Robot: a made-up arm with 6 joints. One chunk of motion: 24 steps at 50 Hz.
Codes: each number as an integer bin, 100 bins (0 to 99) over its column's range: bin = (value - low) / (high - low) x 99, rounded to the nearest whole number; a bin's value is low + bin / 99 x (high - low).
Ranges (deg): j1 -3..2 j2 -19..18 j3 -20..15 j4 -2..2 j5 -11..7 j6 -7..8
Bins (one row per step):
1: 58 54 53 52 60 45
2: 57 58 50 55 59 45
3: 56 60 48 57 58 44
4: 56 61 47 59 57 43
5: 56 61 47 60 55 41
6: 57 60 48 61 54 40
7: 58 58 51 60 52 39
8: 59 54 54 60 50 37
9: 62 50 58 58 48 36
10: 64 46 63 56 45 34
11: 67 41 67 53 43 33
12: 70 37 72 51 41 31
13: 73 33 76 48 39 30
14: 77 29 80 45 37 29
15: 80 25 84 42 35 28
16: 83 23 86 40 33 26
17: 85 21 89 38 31 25
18: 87 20 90 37 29 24
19: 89 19 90 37 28 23
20: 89 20 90 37 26 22
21: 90 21 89 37 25 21
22: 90 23 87 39 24 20
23: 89 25 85 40 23 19
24: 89 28 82 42 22 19
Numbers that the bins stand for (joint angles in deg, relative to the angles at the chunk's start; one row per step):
1: -0.07 1.18 -1.26 0.10 -0.09 -0.18
2: -0.12 2.68 -2.32 0.22 -0.27 -0.18
3: -0.17 3.42 -3.03 0.30 -0.45 -0.33
4: -0.17 3.80 -3.38 0.38 -0.64 -0.48
5: -0.17 3.80 -3.38 0.42 -1.00 -0.79
6: -0.12 3.42 -3.03 0.46 -1.18 -0.94
7: -0.07 2.68 -1.97 0.42 -1.55 -1.09
8: -0.02 1.18 -0.91 0.42 -1.91 -1.39
9: 0.13 -0.31 0.51 0.34 -2.27 -1.55
10: 0.23 -1.81 2.27 0.26 -2.82 -1.85
11: 0.38 -3.68 3.69 0.14 -3.18 -2.00
12: 0.54 -5.17 5.45 0.06 -3.55 -2.30
13: 0.69 -6.67 6.87 -0.06 -3.91 -2.45
14: 0.89 -8.16 8.28 -0.18 -4.27 -2.61
15: 1.04 -9.66 9.70 -0.30 -4.64 -2.76
16: 1.19 -10.40 10.40 -0.38 -5.00 -3.06
17: 1.29 -11.15 11.46 -0.46 -5.36 -3.21
18: 1.39 -11.53 11.82 -0.51 -5.73 -3.36
19: 1.49 -11.90 11.82 -0.51 -5.91 -3.52
20: 1.49 -11.53 11.82 -0.51 -6.27 -3.67
21: 1.55 -11.15 11.46 -0.51 -6.45 -3.82
22: 1.55 -10.40 10.76 -0.42 -6.64 -3.97
23: 1.49 -9.66 10.05 -0.38 -6.82 -4.12
24: 1.49 -8.54 8.99 -0.30 -7.00 -4.12

